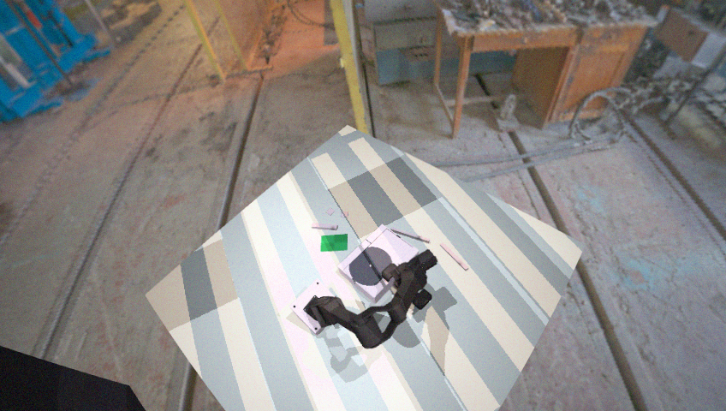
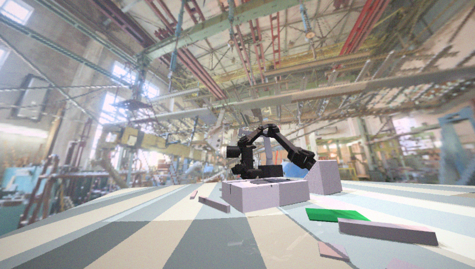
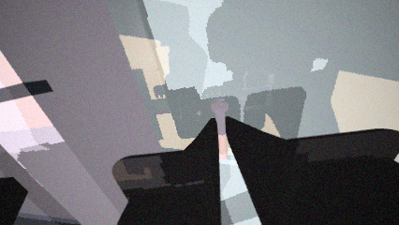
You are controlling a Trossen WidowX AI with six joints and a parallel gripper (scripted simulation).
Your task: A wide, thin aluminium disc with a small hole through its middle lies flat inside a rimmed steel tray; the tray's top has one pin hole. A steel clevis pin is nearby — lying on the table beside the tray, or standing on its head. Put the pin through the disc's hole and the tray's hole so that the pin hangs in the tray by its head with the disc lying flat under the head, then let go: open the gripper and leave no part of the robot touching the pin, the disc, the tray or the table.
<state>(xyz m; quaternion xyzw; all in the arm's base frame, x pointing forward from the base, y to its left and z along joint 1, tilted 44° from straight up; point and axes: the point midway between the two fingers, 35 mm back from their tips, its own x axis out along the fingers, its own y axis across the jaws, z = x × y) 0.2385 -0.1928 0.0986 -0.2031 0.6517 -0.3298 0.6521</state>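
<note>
My gripper tip is now 16 cm to the right of the grey disc and 6 cm below it. From my gripper tip the other things lie so: steel tray 4 cm ahead, 15 cm to the left, 4 cm above; green patch 2 cm ahead, 37 cm to the left; clevis pin 1 cm behind, 1 cm above.
</note>
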